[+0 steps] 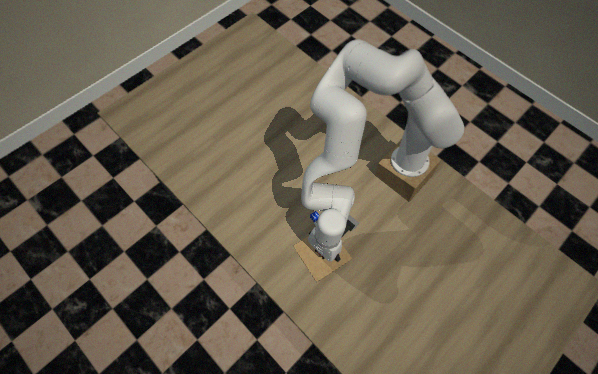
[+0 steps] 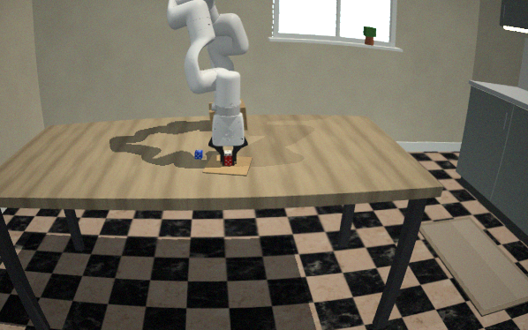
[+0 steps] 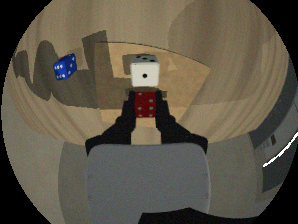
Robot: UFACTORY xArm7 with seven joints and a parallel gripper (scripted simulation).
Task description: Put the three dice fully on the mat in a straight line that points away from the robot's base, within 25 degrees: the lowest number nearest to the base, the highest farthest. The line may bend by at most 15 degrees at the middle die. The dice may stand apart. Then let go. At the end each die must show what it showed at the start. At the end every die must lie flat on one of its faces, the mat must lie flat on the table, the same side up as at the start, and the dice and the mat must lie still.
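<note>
Right now my hand is 10 mm above the red die. Also, from my hand: blue die (80 mm behind, 90 mm to the right, 10 mm below); white die (50 mm behind, 10 mm to the left, 10 mm below); tan mat (20 mm below).
</note>
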